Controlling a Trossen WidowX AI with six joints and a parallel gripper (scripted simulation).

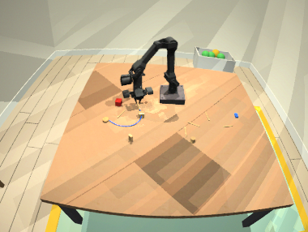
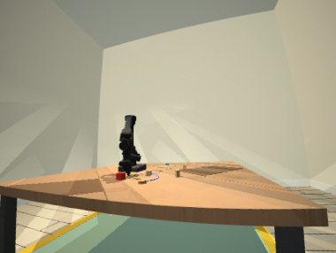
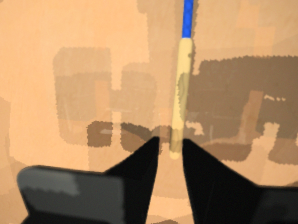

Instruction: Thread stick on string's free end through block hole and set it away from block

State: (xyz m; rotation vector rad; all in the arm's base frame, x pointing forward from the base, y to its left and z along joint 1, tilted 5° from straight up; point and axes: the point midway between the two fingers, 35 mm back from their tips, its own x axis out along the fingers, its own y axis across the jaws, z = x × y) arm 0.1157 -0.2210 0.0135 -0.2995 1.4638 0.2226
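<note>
The thin wooden stick is 4 cm ahead of my gripper tip, 1 cm to the left of it and 1 cm above it. Also, from my gripper tip: round wooden button: 18 cm ahead, 17 cm to the right, 1 cm above; wooden block: 12 cm ahead, 4 cm to the left, 2 cm above; red cube: 3 cm ahead, 12 cm to the right, 2 cm above.
</note>
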